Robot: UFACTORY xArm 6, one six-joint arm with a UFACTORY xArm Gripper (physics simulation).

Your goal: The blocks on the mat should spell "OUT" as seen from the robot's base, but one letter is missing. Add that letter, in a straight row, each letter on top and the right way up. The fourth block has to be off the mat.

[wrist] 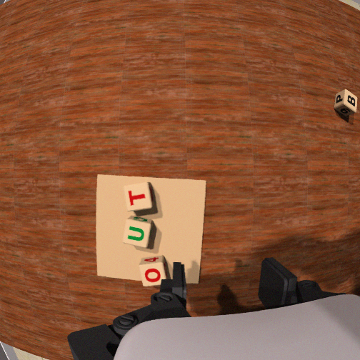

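A block with a red T point(138, 196) lies on the tan mat point(187, 215), the T's crossbar towards the view's left. A block with a green U point(137, 233) lies below it in the view, slightly turned, its opening towards the left. A block with a red O point(152, 274) lies below that at the mat's lower edge, a little right of the other two. Gaps separate the three. The fourth block point(345, 101), showing P and B, lies off the mat at the far right. My gripper point(222, 280) is open and empty, right of the O block; its left finger partly overlaps that block's edge.
The brown wooden table point(225, 100) surrounds the mat on all sides. The gripper's shadow falls on the table right of the mat and near its lower right corner. The table's edge shows at the lower left corner of the view.
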